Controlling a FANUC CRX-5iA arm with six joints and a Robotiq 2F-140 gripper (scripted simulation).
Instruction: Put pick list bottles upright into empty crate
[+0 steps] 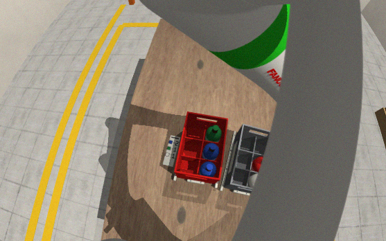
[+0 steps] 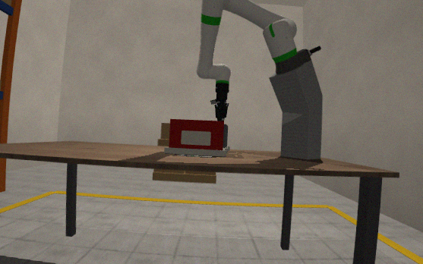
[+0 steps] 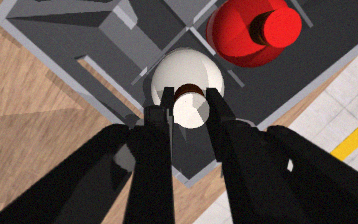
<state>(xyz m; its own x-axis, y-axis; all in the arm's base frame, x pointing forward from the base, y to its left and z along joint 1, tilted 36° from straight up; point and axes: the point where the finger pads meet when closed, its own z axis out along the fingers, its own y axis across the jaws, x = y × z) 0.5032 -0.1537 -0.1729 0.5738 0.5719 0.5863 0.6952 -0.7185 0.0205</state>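
The white-label bottle lies 80 mm below my hand. Also, from my hand: grey crate (80 mm ahead, 50 mm to the left, 100 mm below); then red-label bottle (90 mm ahead, 10 mm to the left, 100 mm below); then blue-label bottle (70 mm ahead, 250 mm to the left, 100 mm below).
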